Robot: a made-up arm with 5 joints.
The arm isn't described. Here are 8 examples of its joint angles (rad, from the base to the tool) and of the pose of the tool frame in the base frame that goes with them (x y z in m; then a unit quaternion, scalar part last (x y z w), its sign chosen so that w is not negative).
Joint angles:
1: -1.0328 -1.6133 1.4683 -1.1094 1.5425
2: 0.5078 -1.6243 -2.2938 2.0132 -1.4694
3: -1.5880 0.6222 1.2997 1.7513 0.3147
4: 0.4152 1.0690 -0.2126 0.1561 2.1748
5: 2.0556 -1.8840 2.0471 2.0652 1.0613
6: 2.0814 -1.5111 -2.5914 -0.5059 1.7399
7: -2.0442 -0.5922 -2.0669 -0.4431 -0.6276
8: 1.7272 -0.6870 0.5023 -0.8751 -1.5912
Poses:
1: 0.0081 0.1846 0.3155 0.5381 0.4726 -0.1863 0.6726
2: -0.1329 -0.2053 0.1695 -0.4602 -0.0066 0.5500 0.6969
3: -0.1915 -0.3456 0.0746 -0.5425 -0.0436 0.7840 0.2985
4: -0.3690 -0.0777 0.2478 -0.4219 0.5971 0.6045 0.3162
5: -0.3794 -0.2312 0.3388 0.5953 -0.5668 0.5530 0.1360
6: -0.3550 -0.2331 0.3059 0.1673 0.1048 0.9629 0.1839
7: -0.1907 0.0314 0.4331 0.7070 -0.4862 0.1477 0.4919
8: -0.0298 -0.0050 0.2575 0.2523 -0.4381 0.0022 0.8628
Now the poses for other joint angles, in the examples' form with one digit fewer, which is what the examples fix.
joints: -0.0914 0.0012 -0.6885 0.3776 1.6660
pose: -0.158 -0.121 0.060 -0.623 0.315 0.073 0.713
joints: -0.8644 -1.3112 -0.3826 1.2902 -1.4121
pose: -0.145 -0.037 0.508 0.697 -0.653 -0.245 0.169
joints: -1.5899 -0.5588 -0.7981 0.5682 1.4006
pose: -0.134 0.089 0.111 -0.363 -0.284 0.458 0.760
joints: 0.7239 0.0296 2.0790 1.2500 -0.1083
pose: -0.306 0.077 0.045 -0.190 0.170 0.412 0.875
